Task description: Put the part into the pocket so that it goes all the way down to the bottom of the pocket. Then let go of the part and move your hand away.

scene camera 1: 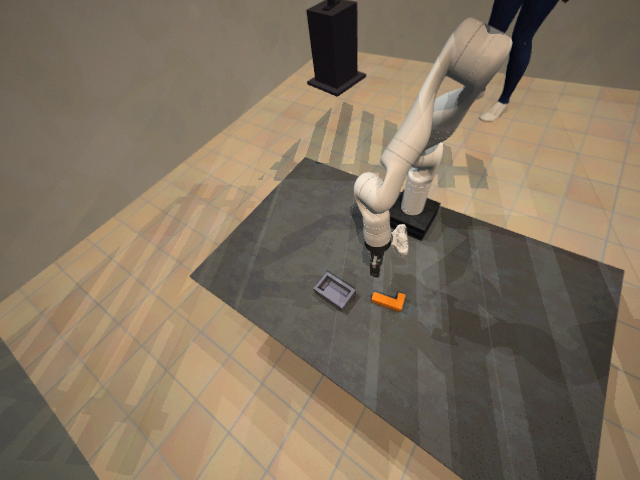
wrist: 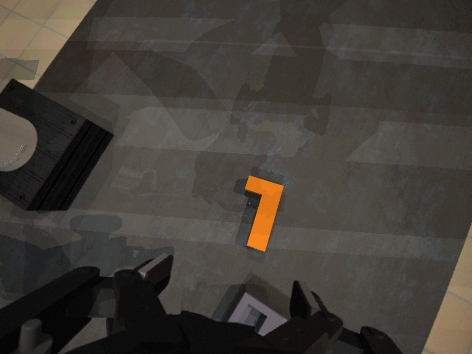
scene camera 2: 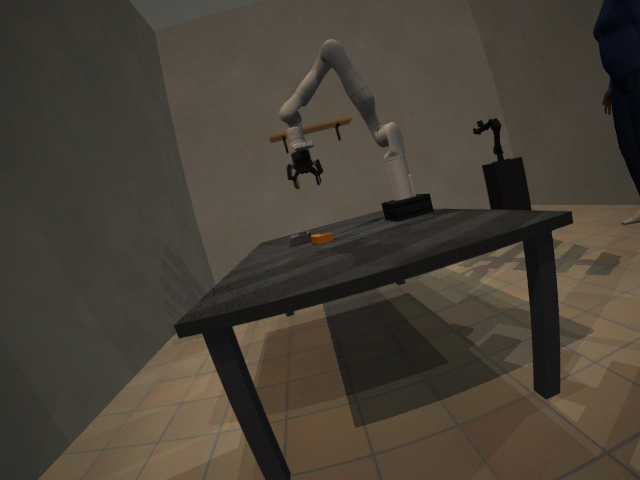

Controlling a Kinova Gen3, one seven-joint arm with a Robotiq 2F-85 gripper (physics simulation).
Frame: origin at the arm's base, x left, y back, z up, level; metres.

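Seen in the pictures: gripper, fingertip midpoint: point(scene camera 1: 379, 263) point(wrist: 230, 281) point(scene camera 2: 309, 186); arm's base, origin of the base link: point(scene camera 1: 412, 206) point(wrist: 10, 143) point(scene camera 2: 404, 198).
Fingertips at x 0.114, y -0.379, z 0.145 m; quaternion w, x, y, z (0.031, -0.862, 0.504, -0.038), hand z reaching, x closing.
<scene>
Pixels of each thing's top centre, then the offset from my fingertips to it. Level surfaces: height alone.
- orange L-shaped part, middle of its top: point(wrist: 256, 212) point(scene camera 2: 320, 234) point(scene camera 1: 388, 296) dx +0.054, dy +0.004, dz -0.194 m
- grey-violet block, middle of its top: point(wrist: 246, 350) point(scene camera 1: 334, 289) point(scene camera 2: 299, 234) dx -0.116, dy -0.111, dz -0.188 m
- table, its level: dz -0.224 m
The orange L-shaped part point(scene camera 1: 386, 301) point(scene camera 2: 322, 238) point(wrist: 268, 216) lies flat on the dark table. In the wrist view its short leg is at the far end and points left. The grey-violet block point(scene camera 1: 328, 298) point(scene camera 2: 299, 239) with the pocket sits beside the part, to its left in scene camera 1. In the wrist view part of the block point(wrist: 274, 319) shows at the bottom between the fingers; the rest is hidden behind the gripper. My gripper point(scene camera 1: 374, 274) point(scene camera 2: 308, 184) point(wrist: 230, 281) is open and empty, pointing down, well above the table and apart from both things.
The black arm base point(scene camera 1: 416, 219) point(scene camera 2: 407, 207) point(wrist: 55, 150) stands on the table point(scene camera 1: 516, 289) point(scene camera 2: 361, 258) behind the part and block. A wooden wall shelf point(scene camera 2: 323, 126), a dark pedestal point(scene camera 1: 334, 46) point(scene camera 2: 506, 183) and a standing person point(scene camera 1: 518, 51) point(scene camera 2: 625, 98) are beyond the table.
</scene>
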